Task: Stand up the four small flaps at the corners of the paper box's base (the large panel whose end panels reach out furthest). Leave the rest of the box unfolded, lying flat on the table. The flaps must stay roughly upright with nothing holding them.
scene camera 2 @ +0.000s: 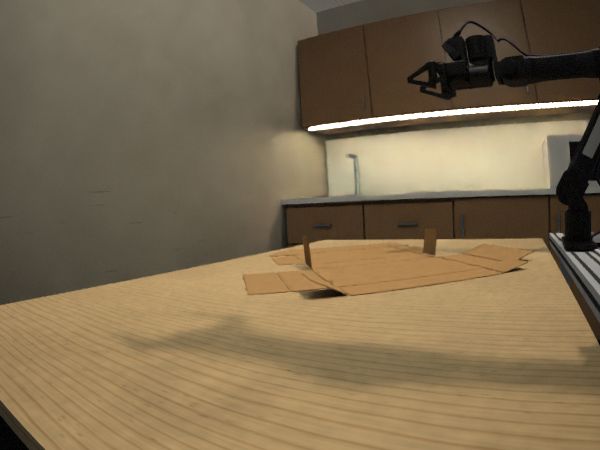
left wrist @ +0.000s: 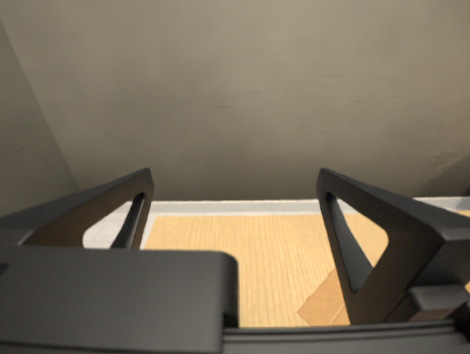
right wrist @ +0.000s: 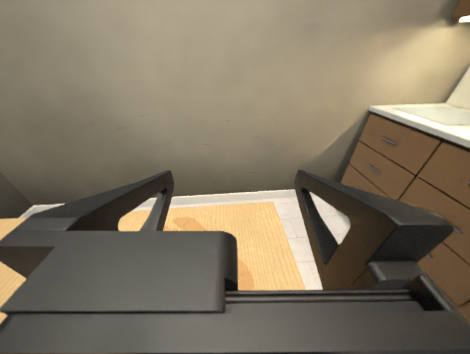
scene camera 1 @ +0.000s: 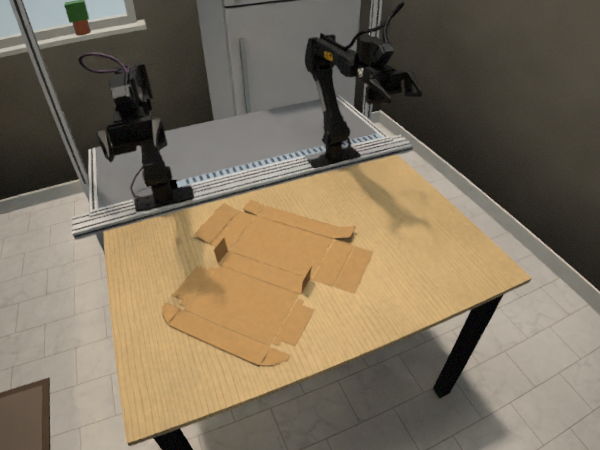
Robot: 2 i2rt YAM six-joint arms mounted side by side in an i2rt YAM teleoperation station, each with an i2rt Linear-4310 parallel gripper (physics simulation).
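Places are measured from the left arm's base along level axes (x ahead, y left, z up), in metres.
Pixels of known places: left gripper, between the fingertips: (left wrist: 235, 177) (scene camera 1: 406, 97); right gripper, between the fingertips: (scene camera 2: 414, 85) (right wrist: 234, 177) (scene camera 1: 133, 154); left arm's base, origin of its link: (scene camera 1: 333, 159); right arm's base, origin of its link: (scene camera 2: 577, 244) (scene camera 1: 164, 199).
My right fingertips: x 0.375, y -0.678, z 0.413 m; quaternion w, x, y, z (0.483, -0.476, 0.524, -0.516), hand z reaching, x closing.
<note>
For each thing: its top centre in the pictures, then the offset to it from my right fingertips. "*": a spot on its surface instead. Level surfaces: height alone.
- paper box, centre of its top: (scene camera 2: 371, 232) (scene camera 1: 261, 257) 0.055 m ahead, 0.237 m left, 0.356 m down
- corner flap, a spot on its surface: (scene camera 1: 253, 207) * 0.216 m back, 0.302 m left, 0.406 m down
- large panel, a spot on its surface: (scene camera 1: 245, 305) * 0.145 m ahead, 0.155 m left, 0.413 m down
- rounded-end strip, centre of its top: (scene camera 1: 217, 335) (scene camera 2: 340, 247) (right wrist: 210, 245) 0.208 m ahead, 0.063 m left, 0.408 m down
- wooden table, height of its surface: 0.414 m down
The paper box (scene camera 1: 280, 240) (scene camera 2: 380, 270) lies unfolded on the table; part shows in the left wrist view (left wrist: 320, 302). Two base corner flaps, at the ends of the strip between the large panels, stand upright: one flap (scene camera 1: 220, 251) (scene camera 2: 430, 241) and another flap (scene camera 1: 306, 280) (scene camera 2: 307, 252). On the robot-side strip, one corner flap (scene camera 1: 253, 207) lies about flat and the other flap (scene camera 1: 346, 232) lies low, slightly lifted over a shadow. My left gripper (scene camera 1: 404, 95) (left wrist: 235, 177) is open and empty, high above the table. My right gripper (scene camera 1: 134, 143) (scene camera 2: 415, 84) (right wrist: 234, 177) is open and empty, also high and clear of the box.
The box's other large panel (scene camera 1: 245, 305) lies flat toward the table's front left, with side flaps and a rounded-end strip (scene camera 1: 217, 335). The wooden table (scene camera 1: 425, 280) (scene camera 2: 250, 400) ends at a metal rail (scene camera 1: 250, 177) carrying both arm bases.
</note>
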